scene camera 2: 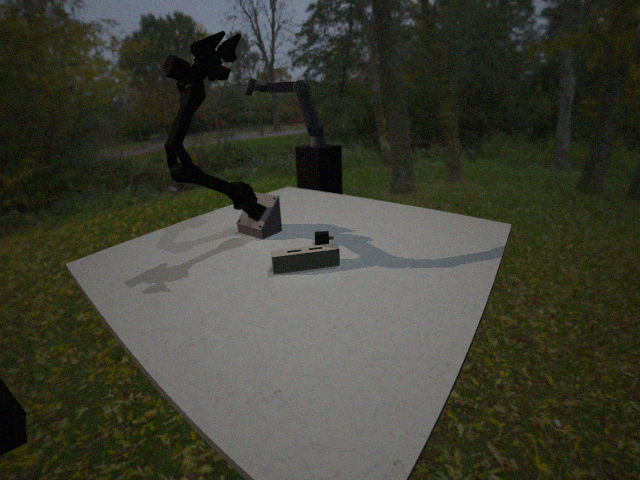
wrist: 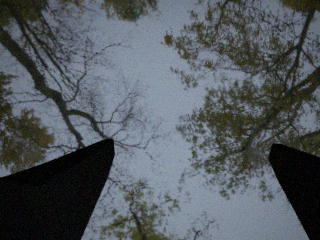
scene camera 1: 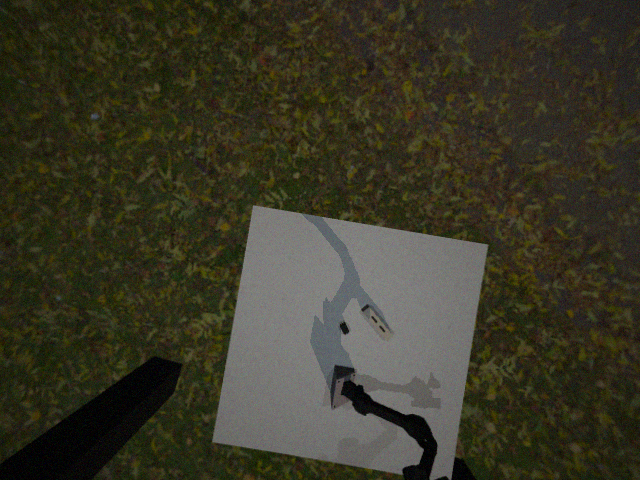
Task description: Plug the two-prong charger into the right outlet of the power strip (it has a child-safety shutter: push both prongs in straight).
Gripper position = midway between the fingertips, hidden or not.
The gripper (scene camera 2: pixel 232 33) is open, with nothing in its grasp.
The gripper also shows in the wrist view (wrist: pixel 193 149).
